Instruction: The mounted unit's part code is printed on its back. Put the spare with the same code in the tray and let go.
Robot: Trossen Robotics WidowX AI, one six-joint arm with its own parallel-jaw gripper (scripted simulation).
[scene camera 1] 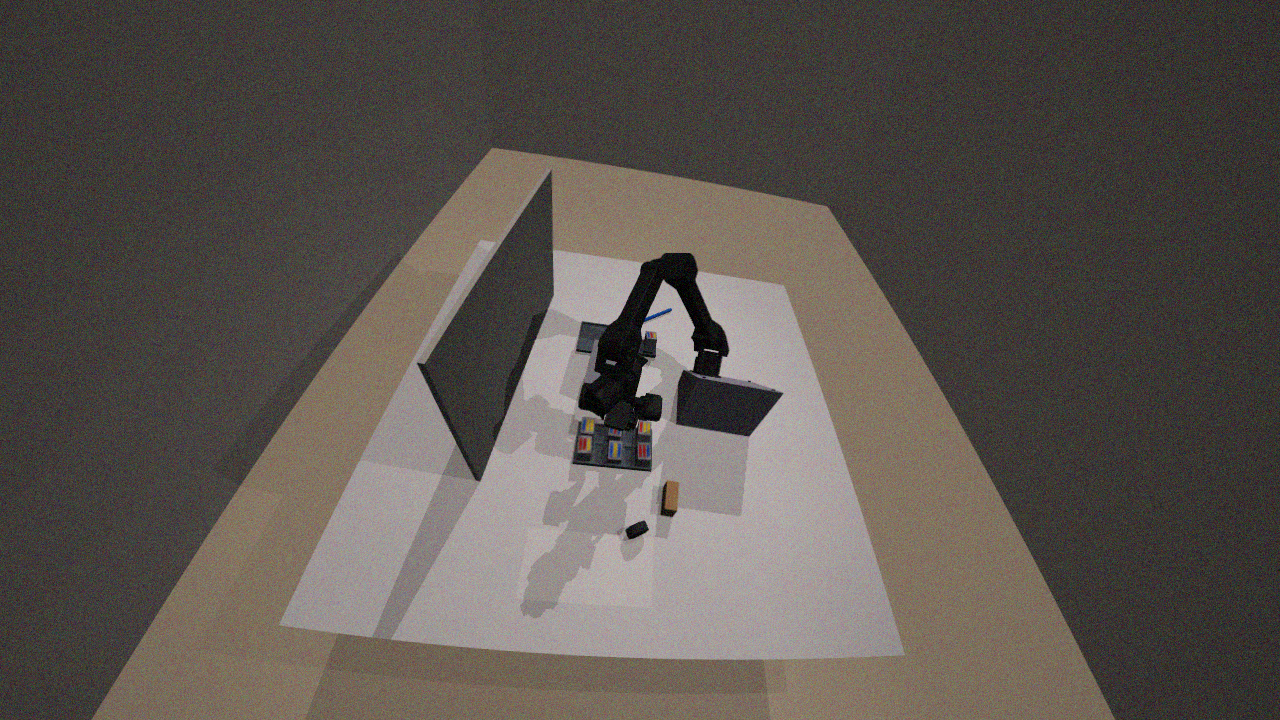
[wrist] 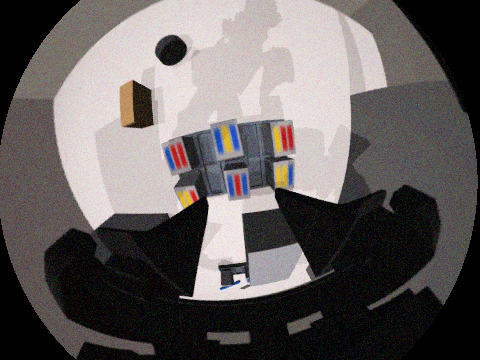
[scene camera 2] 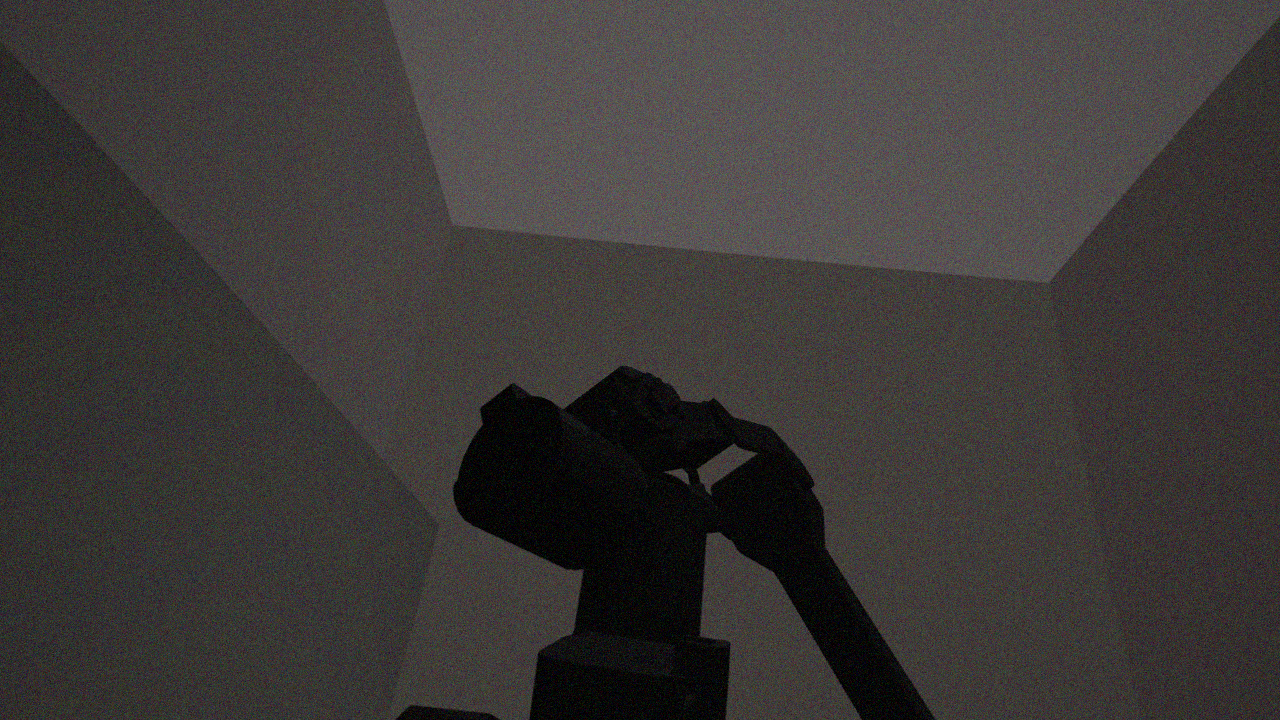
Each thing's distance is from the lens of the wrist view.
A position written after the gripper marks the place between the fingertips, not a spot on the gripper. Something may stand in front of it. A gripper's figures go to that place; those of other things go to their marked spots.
gripper (wrist: 241,197): 10 cm
black cylinder (wrist: 170,50): 24 cm
